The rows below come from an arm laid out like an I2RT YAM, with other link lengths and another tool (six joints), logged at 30 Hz.
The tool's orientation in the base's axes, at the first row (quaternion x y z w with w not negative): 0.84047 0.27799 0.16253 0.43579
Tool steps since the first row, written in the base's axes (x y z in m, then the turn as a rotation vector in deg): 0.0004 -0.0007 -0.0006 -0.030 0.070 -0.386; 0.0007 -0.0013 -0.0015 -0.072 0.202 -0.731; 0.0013 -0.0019 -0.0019 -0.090 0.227 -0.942; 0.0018 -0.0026 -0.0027 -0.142 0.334 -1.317; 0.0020 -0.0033 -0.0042 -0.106 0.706 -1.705; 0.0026 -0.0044 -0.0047 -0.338 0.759 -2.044
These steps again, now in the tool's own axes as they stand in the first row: -0.0001 0.0000 0.0010 0.007 -0.360 0.159; -0.0003 -0.0004 0.0020 0.043 -0.719 0.248; -0.0002 -0.0003 0.0030 0.038 -0.910 0.342; -0.0002 -0.0004 0.0041 0.050 -1.286 0.460; -0.0006 -0.0013 0.0055 0.293 -1.766 0.459; -0.0008 -0.0010 0.0068 0.131 -2.145 0.498
